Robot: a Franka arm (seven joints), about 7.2 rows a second.
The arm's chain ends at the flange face. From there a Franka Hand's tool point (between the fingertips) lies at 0.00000 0.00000 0.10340 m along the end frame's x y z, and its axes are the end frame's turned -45 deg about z.
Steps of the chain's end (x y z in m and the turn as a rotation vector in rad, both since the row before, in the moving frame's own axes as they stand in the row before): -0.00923 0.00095 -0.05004 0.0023 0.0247 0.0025; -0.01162 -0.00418 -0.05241 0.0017 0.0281 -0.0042; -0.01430 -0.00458 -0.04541 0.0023 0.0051 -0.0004; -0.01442 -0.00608 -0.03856 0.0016 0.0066 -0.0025; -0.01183 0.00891 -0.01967 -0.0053 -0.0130 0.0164
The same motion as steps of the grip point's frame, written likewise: -0.00523 -0.00421 -0.05007 -0.0158 0.0191 0.0025; -0.00308 -0.00925 -0.05245 -0.0187 0.0211 -0.0042; -0.00633 -0.01315 -0.04541 -0.0020 0.0052 -0.0004; -0.00530 -0.01413 -0.03856 -0.0035 0.0058 -0.0025; -0.01600 -0.00264 -0.01968 0.0054 -0.0129 0.0164
